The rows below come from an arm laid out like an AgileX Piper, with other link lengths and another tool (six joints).
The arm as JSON. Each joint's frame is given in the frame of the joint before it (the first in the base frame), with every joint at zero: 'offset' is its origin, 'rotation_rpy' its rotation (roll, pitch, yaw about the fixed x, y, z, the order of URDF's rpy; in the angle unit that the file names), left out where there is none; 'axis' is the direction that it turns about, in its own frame. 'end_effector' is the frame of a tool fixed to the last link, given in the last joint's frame.
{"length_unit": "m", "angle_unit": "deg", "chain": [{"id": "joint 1", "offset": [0.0, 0.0, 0.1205], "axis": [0.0, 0.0, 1.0]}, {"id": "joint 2", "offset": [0.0, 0.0, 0.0], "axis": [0.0, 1.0, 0.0]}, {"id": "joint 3", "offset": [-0.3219, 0.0, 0.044], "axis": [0.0, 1.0, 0.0]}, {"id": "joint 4", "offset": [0.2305, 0.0, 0.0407], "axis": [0.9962, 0.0, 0.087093]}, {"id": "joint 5", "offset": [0.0, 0.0, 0.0], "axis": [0.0, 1.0, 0.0]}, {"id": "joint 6", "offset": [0.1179, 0.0, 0.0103], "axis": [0.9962, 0.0, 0.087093]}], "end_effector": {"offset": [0.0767, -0.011, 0.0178], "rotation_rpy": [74.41, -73.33, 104.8]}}
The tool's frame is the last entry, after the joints.
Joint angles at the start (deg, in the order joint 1, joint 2, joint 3, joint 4, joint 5, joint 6):
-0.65 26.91 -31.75 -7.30 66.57 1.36
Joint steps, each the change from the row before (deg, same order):
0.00 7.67 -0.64 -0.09 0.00 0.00
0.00 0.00 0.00 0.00 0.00 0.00
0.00 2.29 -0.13 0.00 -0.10 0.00
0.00 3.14 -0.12 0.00 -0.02 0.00
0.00 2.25 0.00 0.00 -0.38 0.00
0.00 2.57 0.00 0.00 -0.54 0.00
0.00 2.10 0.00 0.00 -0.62 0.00
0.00 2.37 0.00 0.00 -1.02 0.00
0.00 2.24 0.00 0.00 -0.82 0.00
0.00 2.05 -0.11 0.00 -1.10 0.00
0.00 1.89 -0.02 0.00 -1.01 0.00
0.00 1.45 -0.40 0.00 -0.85 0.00
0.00 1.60 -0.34 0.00 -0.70 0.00
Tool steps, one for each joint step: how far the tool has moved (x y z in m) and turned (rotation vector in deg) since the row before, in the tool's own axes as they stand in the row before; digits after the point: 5 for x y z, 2 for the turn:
0.00695 0.00086 0.01289 2.03 -6.67 -0.88
0.00000 0.00000 0.00000 0.00 0.00 0.00
0.00235 0.00020 0.00408 0.62 -1.95 -0.26
0.00254 0.00005 0.00592 0.90 -2.84 -0.37
0.00269 0.00019 0.00455 0.58 -1.76 -0.27
0.00339 0.00029 0.00527 0.64 -1.91 -0.31
0.00334 0.00038 0.00434 0.48 -1.39 -0.25
0.00478 0.00068 0.00497 0.46 -1.25 -0.28
0.00397 0.00048 0.00487 0.48 -1.32 -0.26
0.00525 0.00094 0.00408 0.32 -0.77 -0.22
0.00439 0.00067 0.00423 0.32 -0.79 -0.21
0.00539 0.00134 0.00182 0.11 -0.17 -0.12
0.00466 0.00105 0.00262 0.22 -0.51 -0.14

